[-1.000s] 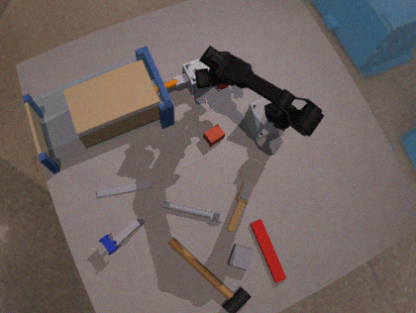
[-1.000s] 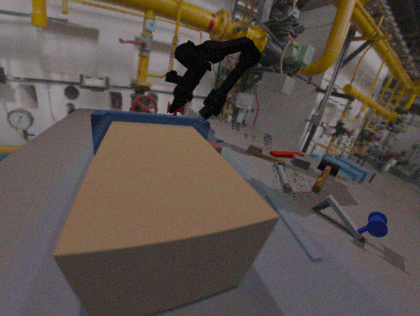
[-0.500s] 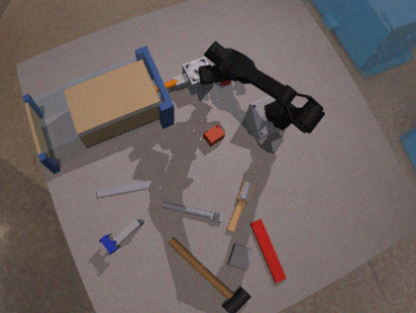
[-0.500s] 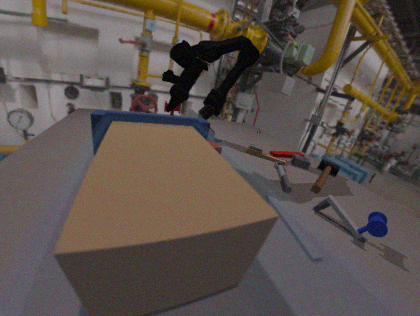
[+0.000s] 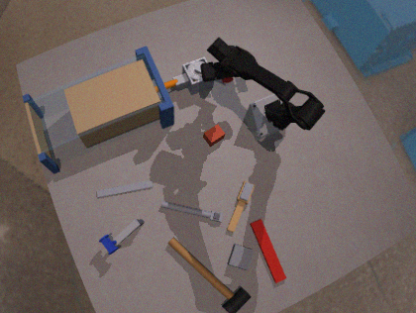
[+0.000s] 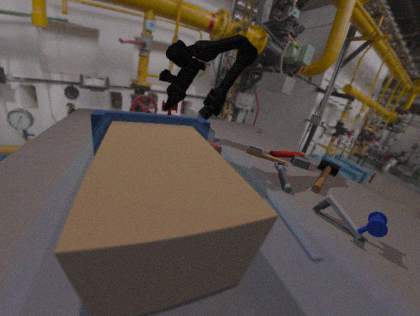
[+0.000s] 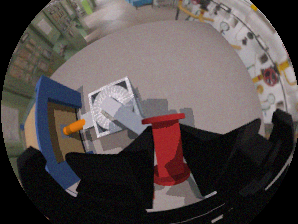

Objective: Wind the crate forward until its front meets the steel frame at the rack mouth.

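Now: the grey winch 10 cm below my gripper tip, 7 cm to the right of it and 5 cm ahead of it. The rest, counted from my gripper tip: blue steel frame 22 cm ahead, 7 cm to the right, 2 cm below; then red knob 2 cm to the left; then red-knobbed crank 3 cm below, 3 cm ahead, 1 cm to the right.
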